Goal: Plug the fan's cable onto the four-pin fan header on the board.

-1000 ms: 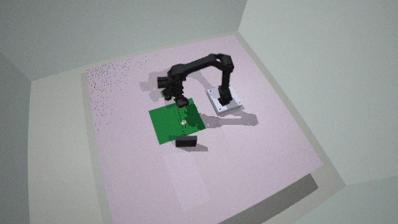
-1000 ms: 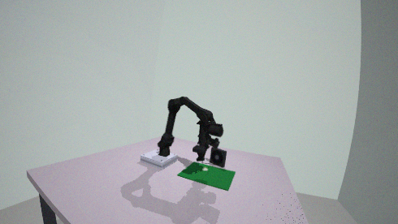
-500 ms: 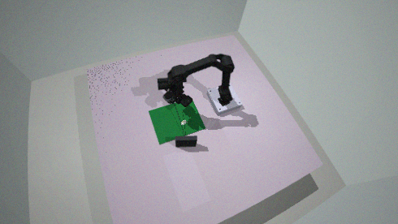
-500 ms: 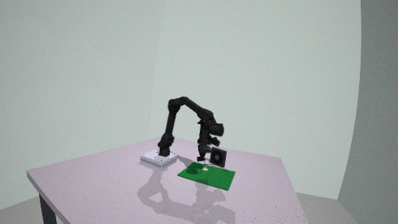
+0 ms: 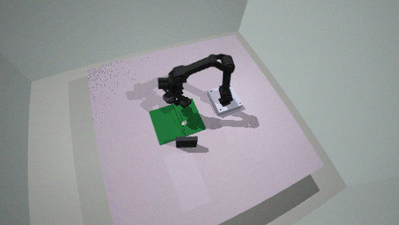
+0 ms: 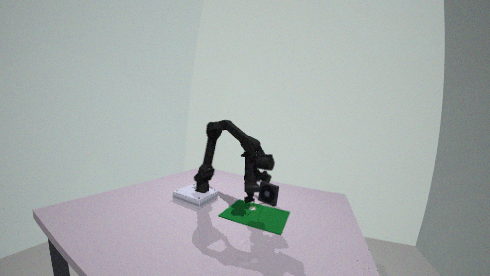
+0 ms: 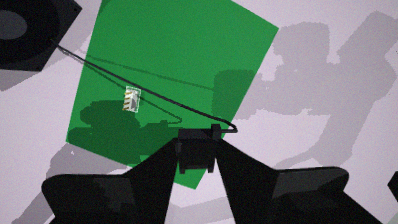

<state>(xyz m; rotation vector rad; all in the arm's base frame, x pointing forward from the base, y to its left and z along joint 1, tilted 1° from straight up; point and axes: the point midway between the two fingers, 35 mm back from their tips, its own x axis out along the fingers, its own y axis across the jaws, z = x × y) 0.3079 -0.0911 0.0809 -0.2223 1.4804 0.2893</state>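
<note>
Now: gripper tip 20 mm short of the green board, 60 mm to the right of it and 110 mm above it. From my gripper tip the other things lie so: white four-pin fan header: 10 mm behind, 100 mm to the left, 100 mm below; then black fan plug: 10 mm behind; then black fan: 40 mm ahead, 230 mm to the left, 40 mm below.
</note>
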